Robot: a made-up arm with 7 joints.
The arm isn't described. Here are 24 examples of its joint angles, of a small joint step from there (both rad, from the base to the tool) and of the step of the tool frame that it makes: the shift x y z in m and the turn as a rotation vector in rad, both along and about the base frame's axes.
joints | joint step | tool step
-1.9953 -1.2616 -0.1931 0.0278 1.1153 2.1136 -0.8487 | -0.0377 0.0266 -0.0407 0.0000 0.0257 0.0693 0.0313 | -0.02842 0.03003 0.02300 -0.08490 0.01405 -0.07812
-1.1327 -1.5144 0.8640 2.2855 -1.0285 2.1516 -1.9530 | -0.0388 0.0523 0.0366 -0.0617 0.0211 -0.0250 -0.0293 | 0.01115 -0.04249 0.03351 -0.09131 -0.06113 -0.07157
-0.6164 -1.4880 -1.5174 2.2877 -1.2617 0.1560 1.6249 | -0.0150 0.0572 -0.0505 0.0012 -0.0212 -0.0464 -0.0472 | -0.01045 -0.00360 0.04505 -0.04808 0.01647 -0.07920
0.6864 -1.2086 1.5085 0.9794 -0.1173 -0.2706 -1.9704 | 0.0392 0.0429 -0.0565 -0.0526 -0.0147 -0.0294 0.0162 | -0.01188 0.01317 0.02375 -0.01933 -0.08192 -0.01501
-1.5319 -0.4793 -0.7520 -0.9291 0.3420 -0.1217 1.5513 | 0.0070 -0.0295 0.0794 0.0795 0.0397 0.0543 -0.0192 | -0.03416 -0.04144 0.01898 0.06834 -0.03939 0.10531
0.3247 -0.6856 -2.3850 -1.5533 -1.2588 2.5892 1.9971 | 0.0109 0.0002 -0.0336 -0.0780 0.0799 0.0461 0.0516 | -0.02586 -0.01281 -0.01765 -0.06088 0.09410 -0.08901
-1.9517 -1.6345 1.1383 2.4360 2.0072 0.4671 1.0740 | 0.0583 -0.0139 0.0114 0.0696 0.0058 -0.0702 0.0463 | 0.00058 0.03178 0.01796 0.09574 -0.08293 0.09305
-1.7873 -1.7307 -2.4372 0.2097 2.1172 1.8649 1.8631 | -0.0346 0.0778 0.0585 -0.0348 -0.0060 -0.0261 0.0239 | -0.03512 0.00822 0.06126 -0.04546 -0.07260 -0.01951
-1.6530 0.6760 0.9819 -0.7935 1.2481 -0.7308 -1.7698 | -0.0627 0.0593 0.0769 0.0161 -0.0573 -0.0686 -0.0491 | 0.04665 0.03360 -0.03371 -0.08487 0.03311 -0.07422
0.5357 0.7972 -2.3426 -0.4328 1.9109 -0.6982 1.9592 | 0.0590 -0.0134 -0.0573 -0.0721 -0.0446 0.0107 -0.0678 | 0.04188 -0.00057 0.01517 -0.07501 0.04884 -0.04460
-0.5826 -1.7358 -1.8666 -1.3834 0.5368 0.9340 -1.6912 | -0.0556 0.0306 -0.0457 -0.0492 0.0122 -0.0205 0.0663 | -0.01729 -0.03728 0.00143 0.00670 0.03217 -0.06223
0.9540 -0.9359 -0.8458 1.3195 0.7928 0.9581 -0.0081 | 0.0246 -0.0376 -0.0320 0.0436 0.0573 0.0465 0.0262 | -0.01207 -0.00461 -0.03441 0.00921 -0.01091 -0.06843
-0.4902 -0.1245 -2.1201 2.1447 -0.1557 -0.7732 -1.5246 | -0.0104 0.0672 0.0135 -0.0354 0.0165 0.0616 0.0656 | -0.03308 0.00144 0.00278 -0.04656 0.05246 -0.00914
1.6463 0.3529 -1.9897 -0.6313 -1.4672 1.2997 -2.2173 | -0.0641 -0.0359 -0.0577 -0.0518 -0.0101 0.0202 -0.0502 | 0.00428 0.07391 -0.01069 -0.03635 -0.00562 -0.18954
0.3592 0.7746 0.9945 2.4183 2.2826 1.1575 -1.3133 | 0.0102 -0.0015 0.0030 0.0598 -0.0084 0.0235 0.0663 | 0.00429 -0.02470 -0.01750 -0.04501 0.06909 -0.06017
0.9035 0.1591 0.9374 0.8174 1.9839 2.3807 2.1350 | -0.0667 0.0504 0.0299 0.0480 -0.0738 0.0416 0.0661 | -0.01414 -0.02071 -0.01094 0.02107 -0.01698 -0.09889
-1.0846 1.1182 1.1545 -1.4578 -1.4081 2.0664 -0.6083 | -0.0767 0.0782 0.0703 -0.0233 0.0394 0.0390 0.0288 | 0.02505 0.01330 -0.03122 -0.14922 -0.03047 -0.07136
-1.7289 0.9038 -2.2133 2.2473 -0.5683 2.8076 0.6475 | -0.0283 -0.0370 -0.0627 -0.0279 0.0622 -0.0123 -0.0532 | 0.02853 0.02106 0.00261 0.04612 -0.08592 -0.13820
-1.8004 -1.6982 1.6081 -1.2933 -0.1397 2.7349 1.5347 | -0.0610 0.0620 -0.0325 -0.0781 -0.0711 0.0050 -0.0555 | -0.02793 0.05669 0.05955 0.04440 0.00370 -0.14961
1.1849 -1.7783 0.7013 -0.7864 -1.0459 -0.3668 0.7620 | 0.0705 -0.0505 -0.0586 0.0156 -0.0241 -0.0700 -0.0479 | -0.07808 0.05344 -0.04712 -0.14022 0.02268 0.10774
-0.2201 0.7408 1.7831 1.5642 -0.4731 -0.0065 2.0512 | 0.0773 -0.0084 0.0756 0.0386 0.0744 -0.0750 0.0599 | -0.04617 -0.04199 -0.03937 -0.05235 0.06723 0.00424
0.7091 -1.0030 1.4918 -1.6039 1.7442 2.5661 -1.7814 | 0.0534 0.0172 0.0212 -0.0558 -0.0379 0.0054 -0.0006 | -0.02011 0.02111 -0.01068 0.02958 0.04949 0.02134
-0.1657 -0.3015 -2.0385 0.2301 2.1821 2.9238 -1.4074 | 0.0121 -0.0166 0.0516 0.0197 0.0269 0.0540 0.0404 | 0.03049 -0.00781 -0.01371 -0.00161 -0.05833 0.08231
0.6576 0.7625 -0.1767 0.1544 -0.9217 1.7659 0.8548 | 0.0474 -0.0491 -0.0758 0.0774 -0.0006 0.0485 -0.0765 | 0.07710 0.01093 0.06069 -0.00225 0.11668 -0.08231
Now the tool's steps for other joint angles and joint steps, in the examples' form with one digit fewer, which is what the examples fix.
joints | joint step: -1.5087 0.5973 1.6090 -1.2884 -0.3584 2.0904 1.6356 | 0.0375 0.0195 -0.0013 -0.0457 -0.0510 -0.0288 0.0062
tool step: -0.0141 -0.0127 -0.0277 0.0285 -0.0140 0.0424
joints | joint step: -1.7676 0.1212 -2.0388 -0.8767 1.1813 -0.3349 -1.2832 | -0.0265 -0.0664 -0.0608 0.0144 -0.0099 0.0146 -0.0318
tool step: -0.0365 -0.0797 -0.0027 0.0755 -0.0039 -0.0869
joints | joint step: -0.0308 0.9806 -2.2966 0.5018 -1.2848 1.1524 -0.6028 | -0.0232 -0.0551 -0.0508 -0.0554 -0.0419 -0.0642 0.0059
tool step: 0.0273 0.0323 0.0572 0.0607 0.0520 -0.1342
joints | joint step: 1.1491 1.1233 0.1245 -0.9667 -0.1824 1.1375 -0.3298 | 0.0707 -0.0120 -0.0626 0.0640 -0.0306 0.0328 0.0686
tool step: 0.0244 -0.0244 0.0315 -0.0278 0.0298 0.0447
